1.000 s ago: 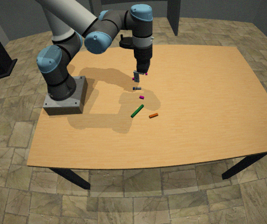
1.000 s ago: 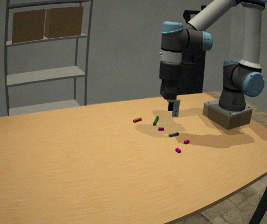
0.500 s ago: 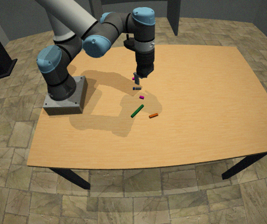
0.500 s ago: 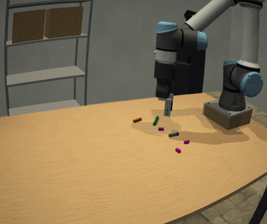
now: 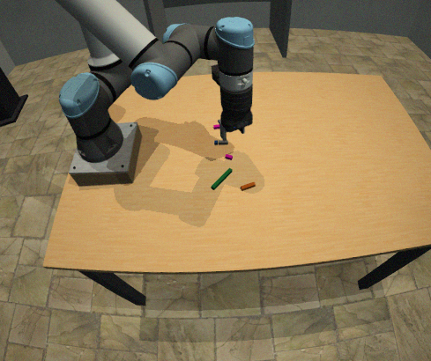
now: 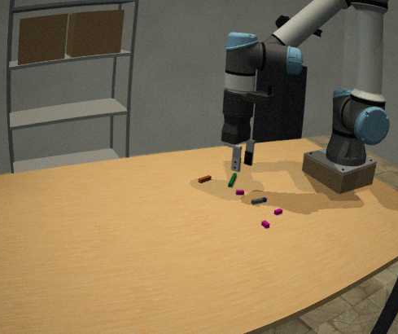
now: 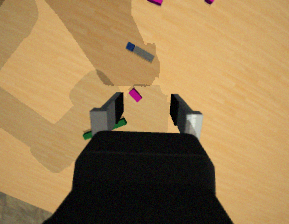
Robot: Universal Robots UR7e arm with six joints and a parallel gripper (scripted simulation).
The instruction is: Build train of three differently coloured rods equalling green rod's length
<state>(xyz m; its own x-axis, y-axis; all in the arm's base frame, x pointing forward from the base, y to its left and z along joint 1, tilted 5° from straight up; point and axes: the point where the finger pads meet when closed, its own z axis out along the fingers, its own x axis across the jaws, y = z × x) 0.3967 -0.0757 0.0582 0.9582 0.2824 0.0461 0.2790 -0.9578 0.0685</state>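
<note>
Right now the orange rod is 2 cm ahead of my hand, 13 cm to the right of it and 10 cm below it. The rest, counted from my hand: grey rod (2 cm behind, 5 cm to the left, 10 cm below); then blue rod (4 cm behind, 5 cm to the left, 10 cm below); then green rod (5 cm behind, 9 cm to the right, 10 cm below).
</note>
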